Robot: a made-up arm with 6 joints.
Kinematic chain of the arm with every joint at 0, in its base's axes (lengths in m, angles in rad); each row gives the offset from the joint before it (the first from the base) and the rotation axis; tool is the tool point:
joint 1: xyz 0 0 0.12 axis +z
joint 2: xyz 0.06 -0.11 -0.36 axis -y
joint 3: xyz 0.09 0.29 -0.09 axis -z
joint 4: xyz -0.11 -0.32 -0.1 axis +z
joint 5: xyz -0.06 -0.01 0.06 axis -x
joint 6: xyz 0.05 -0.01 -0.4 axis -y
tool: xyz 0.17 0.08 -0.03
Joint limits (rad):
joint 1: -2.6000..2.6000
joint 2: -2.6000..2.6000
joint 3: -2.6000..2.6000
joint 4: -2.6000..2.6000
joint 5: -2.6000..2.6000
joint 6: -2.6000..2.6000
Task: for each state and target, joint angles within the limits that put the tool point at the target. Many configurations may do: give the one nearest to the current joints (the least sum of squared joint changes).
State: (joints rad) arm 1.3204 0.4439 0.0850 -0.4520 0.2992 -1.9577
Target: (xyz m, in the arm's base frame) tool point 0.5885 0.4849 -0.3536
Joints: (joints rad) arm 1.0762 1.3531 -0.4662 -0.3549 0.3368 -2.0947
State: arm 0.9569 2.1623 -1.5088 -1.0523 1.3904 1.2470
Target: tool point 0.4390 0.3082 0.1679
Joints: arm 0.9906 1.2862 -1.3200 -1.0990 1.1285 1.0819
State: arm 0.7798 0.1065 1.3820 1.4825 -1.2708 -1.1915
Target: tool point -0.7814 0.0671 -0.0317
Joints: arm 0.9043 -0.4022 1.2492 1.8011 -1.6761 -1.3062
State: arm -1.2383 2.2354 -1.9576 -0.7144 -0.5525 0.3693
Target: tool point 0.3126 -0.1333 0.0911
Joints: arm -1.4136 2.3688 -1.8450 -0.1944 -0.7679 0.5705
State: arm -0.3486 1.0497 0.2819 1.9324 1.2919 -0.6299
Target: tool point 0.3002 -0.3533 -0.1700
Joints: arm -0.5213 0.8899 0.7375 1.7403 1.4758 -0.5332
